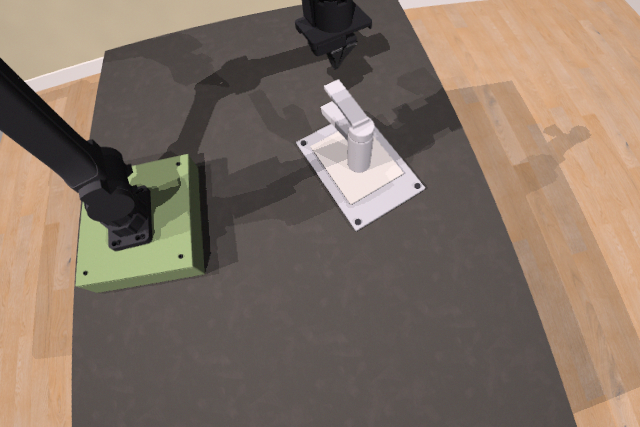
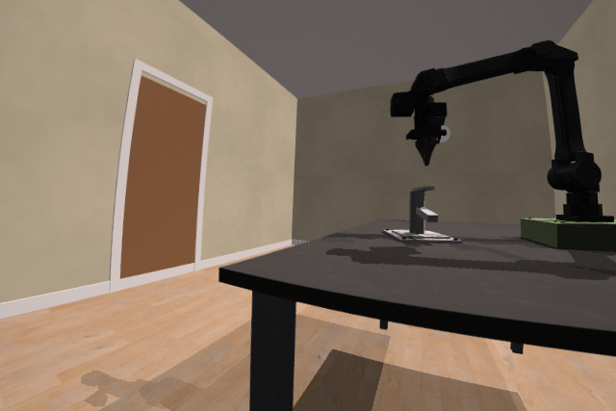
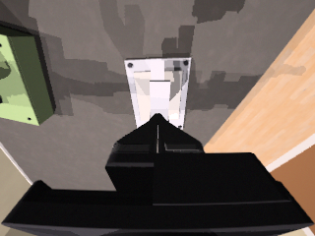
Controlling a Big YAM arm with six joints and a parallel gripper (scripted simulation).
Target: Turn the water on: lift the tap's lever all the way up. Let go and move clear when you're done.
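The lever is 8 cm below my hand, 3 cm to the right of it and 1 cm ahead of it. From my hand the other things lie so: grey tap: 13 cm below, 6 cm to the right, 2 cm ahead.
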